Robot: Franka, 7 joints.
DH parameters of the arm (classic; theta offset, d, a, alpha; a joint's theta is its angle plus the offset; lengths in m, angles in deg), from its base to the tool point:
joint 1: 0 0.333 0 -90
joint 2: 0 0 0 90
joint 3: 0 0.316 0.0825 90
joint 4: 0 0 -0.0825 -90
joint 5: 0 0.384 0 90
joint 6: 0 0 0.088 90
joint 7: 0 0.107 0 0
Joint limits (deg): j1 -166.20..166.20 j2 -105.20..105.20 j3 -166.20..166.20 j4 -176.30..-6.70 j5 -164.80..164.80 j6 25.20..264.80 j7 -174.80..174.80
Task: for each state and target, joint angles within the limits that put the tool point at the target. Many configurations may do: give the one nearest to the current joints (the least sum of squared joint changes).
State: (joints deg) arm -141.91 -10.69 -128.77 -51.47 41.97 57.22 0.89
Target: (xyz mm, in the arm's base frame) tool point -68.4 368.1 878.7
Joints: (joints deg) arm -143.31 0.30 -130.31 -47.63 40.72 41.78 0.89
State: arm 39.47 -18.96 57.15 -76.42 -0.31 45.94 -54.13
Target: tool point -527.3 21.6 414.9
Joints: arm 55.70 -49.55 101.38 -89.59 11.76 48.72 -54.13
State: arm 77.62 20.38 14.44 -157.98 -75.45 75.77 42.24
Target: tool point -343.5 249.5 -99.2
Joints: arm 111.17 71.25 32.62 -112.83 -87.96 100.83 42.24
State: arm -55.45 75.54 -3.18 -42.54 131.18 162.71 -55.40
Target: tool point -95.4 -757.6 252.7
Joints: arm -78.69 59.92 -21.58 -59.07 132.48 180.93 -55.40
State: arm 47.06 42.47 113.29 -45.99 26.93 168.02 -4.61
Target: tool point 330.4 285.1 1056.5
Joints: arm 25.27 31.69 116.02 -20.80 23.36 175.17 -4.61
